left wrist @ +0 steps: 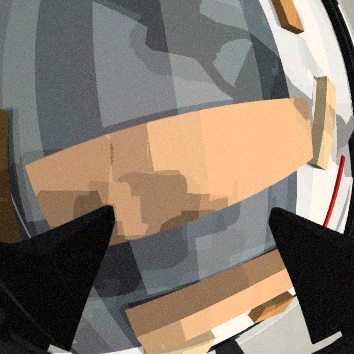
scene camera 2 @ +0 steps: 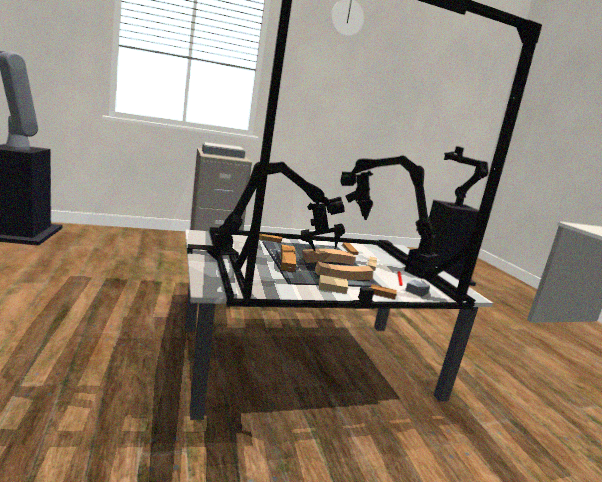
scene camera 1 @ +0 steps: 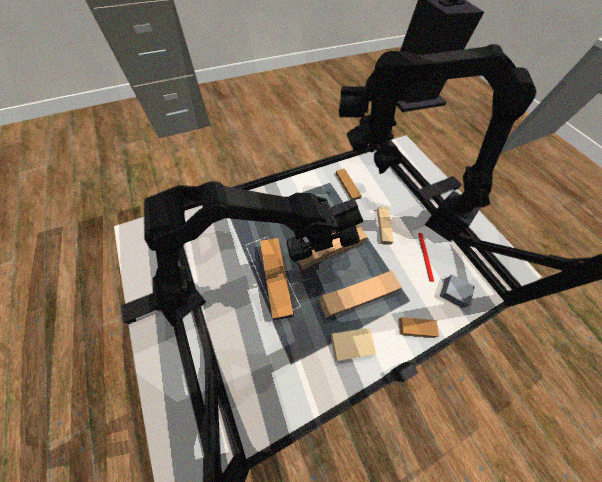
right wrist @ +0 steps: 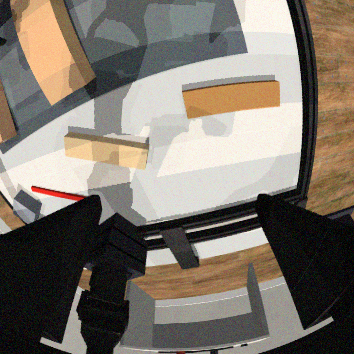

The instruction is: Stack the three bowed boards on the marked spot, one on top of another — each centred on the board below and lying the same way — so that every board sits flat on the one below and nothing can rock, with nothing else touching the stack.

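Frame: origin at the left arm's base, x up, y left, z back, level; millimetres.
Where they show: left gripper, fingertip midpoint: (left wrist: 194, 215) (scene camera 2: 325, 249) (scene camera 1: 326, 248) (right wrist: 10, 13); right gripper, fingertip midpoint: (scene camera 2: 364, 218) (scene camera 1: 376, 162) (right wrist: 180, 202); left arm's base at its link origin: (scene camera 2: 223, 249) (scene camera 1: 177, 298); right arm's base at its link origin: (scene camera 2: 424, 252) (scene camera 1: 461, 206) (right wrist: 111, 271).
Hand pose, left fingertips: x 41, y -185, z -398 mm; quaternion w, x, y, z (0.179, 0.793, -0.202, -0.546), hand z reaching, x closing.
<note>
Things, the pixels of their top centre, and the offset from my left fingertips. "spot": a spot on its surface instead.
- darker orange bowed board at its top centre: (scene camera 1: 275, 274) (scene camera 2: 288, 251) dx -15, dy +47, dz +160 mm
- white marked outline at a spot on its surface: (scene camera 1: 299, 305) spot: dx -62, dy -56, dz +162 mm
- second bowed board at its top centre: (left wrist: 222, 159) (right wrist: 32, 19) (scene camera 1: 330, 241) (scene camera 2: 329, 251) dx -13, dy +11, dz -35 mm
- third bowed board at its top centre: (left wrist: 238, 313) (scene camera 1: 362, 291) (scene camera 2: 344, 265) dx -13, dy -156, dz +18 mm
- red stick at its top centre: (left wrist: 334, 199) (right wrist: 61, 195) (scene camera 1: 426, 255) dx -62, dy -230, dz -256 mm
- grey block at its top centre: (right wrist: 22, 213) (scene camera 1: 460, 289) (scene camera 2: 418, 284) dx -32, dy -360, dz -213 mm
A darker orange bowed board (scene camera 1: 279, 296) (scene camera 2: 288, 261) (left wrist: 6, 200) lies within the white marked outline (scene camera 1: 299, 305), at the dark mat's left part. A second bowed board (scene camera 2: 341, 256) (left wrist: 240, 132) (right wrist: 45, 50) lies on the mat beneath my left gripper (scene camera 1: 325, 247) (scene camera 2: 325, 246) (left wrist: 192, 209), partly hidden by it in scene camera 1. A third bowed board (scene camera 1: 360, 293) (scene camera 2: 344, 271) (left wrist: 210, 305) lies in front of it. My left gripper is open and empty, low above the second board, fingers spread along its length. My right gripper (scene camera 1: 384, 161) (scene camera 2: 366, 214) (right wrist: 180, 202) is open and empty, high above the back right.
Orange blocks (scene camera 1: 348, 183) (scene camera 1: 419, 326) (scene camera 2: 270, 237), pale blocks (scene camera 1: 384, 224) (scene camera 1: 353, 344), a red stick (scene camera 1: 426, 257) (right wrist: 57, 193) and a grey block (scene camera 1: 457, 289) lie around the boards. A black frame (scene camera 2: 351, 302) runs around the table.
</note>
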